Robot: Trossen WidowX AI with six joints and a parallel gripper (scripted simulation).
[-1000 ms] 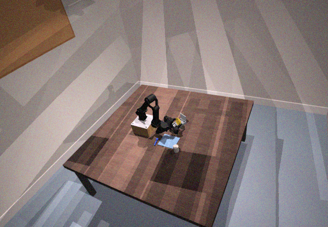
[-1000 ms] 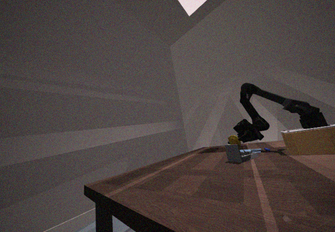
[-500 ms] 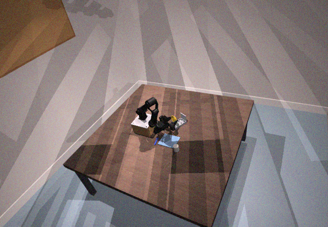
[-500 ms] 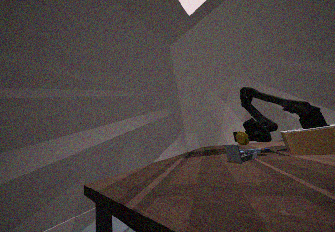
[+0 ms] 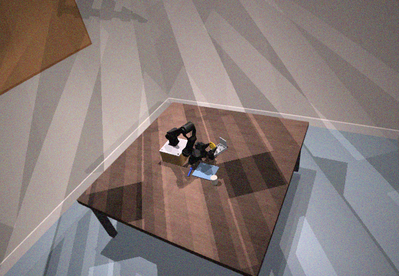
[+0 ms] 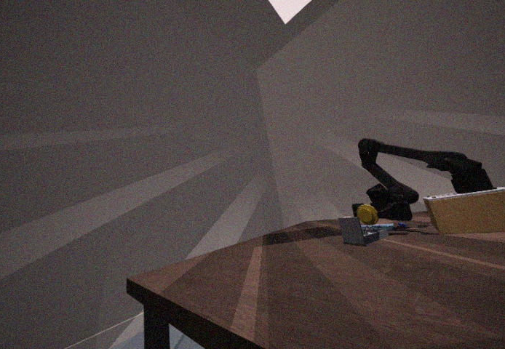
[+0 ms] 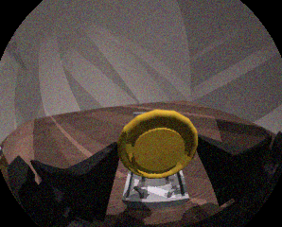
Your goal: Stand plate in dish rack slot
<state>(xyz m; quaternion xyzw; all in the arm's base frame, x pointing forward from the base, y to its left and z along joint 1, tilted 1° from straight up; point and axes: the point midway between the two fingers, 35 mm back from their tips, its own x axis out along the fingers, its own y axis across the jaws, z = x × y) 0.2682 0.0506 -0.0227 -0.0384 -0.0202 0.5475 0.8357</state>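
Now: the grey dish rack 5 cm below my gripper tip, 3 cm to the left of it and 1 cm ahead of it. Round my gripper tip: yellow plate 1 cm to the right; blue spoon 22 cm to the right, 9 cm behind, 7 cm below; light blue mat 19 cm to the right, 7 cm below, 2 cm ahead.
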